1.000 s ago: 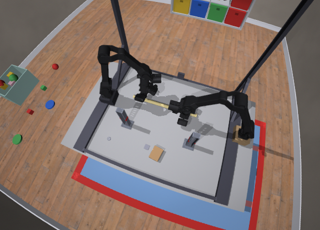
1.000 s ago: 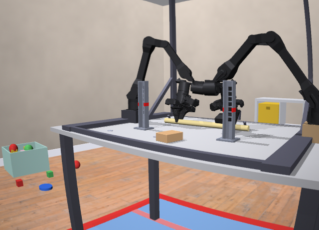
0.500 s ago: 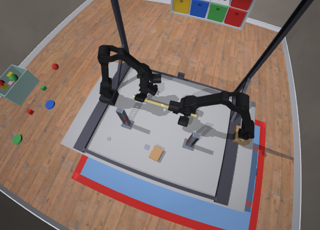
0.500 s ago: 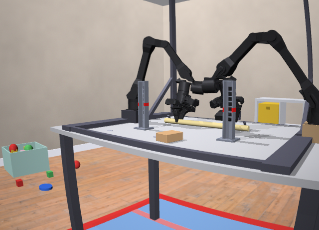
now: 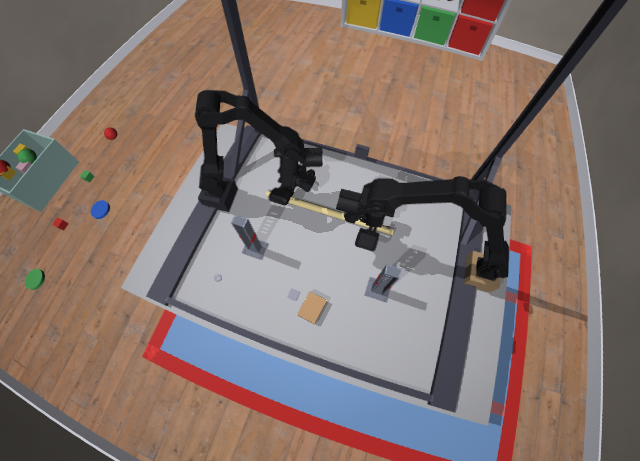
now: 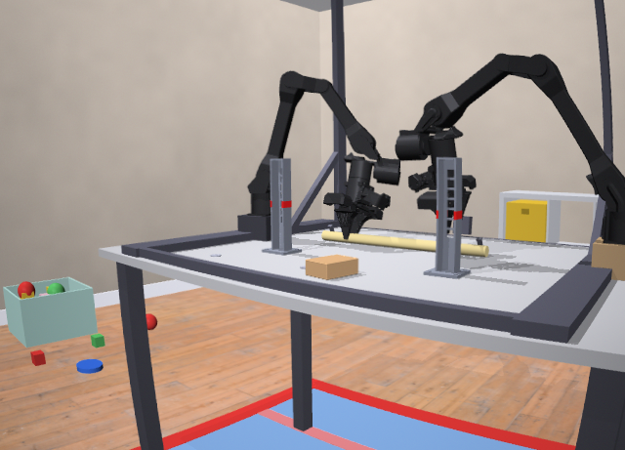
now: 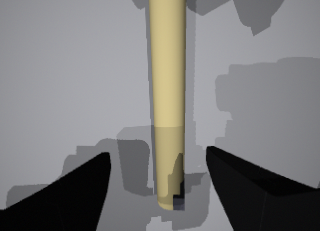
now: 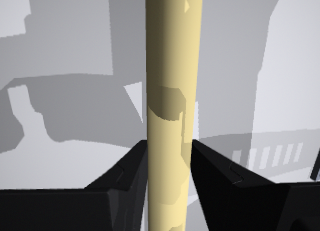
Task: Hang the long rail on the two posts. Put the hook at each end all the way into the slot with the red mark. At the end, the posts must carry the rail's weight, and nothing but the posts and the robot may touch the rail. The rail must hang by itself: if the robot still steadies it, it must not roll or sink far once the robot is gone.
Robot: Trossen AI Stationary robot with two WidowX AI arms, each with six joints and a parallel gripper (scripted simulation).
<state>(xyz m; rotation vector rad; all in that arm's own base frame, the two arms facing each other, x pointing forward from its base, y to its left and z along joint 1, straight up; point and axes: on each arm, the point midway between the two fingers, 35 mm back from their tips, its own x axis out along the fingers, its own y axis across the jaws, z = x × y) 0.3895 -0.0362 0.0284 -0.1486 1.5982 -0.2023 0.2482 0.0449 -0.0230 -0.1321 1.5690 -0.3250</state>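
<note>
Right now my left hand is 15 cm to the left of the long pale yellow rail, 7 cm above it and 3 cm past it. Also, from my left hand: tan box 29 cm ahead, 10 cm to the right, 8 cm below.
My right hand is 1 cm short of the long pale yellow rail, 15 cm to the right of it and 1 cm above it. Round my right hand: tan box 34 cm ahead, 20 cm to the left, 3 cm below.
</note>
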